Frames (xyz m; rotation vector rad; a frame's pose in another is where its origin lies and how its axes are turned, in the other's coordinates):
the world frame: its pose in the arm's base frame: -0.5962 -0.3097 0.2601 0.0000 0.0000 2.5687
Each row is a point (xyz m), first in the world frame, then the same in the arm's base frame.
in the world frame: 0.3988 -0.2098 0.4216
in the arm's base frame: -0.8176 0.0828 0.6817
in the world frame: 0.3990 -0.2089 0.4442
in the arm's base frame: -0.8183 0.0821 0.7043
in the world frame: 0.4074 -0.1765 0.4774
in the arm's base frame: -0.8429 0.0595 0.7375
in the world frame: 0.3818 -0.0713 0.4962
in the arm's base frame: -0.8784 -0.0428 0.7563
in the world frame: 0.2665 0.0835 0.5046
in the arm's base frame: -0.8654 -0.2354 0.7647
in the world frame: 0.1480 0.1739 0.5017
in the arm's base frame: -0.8148 -0.3756 0.7618
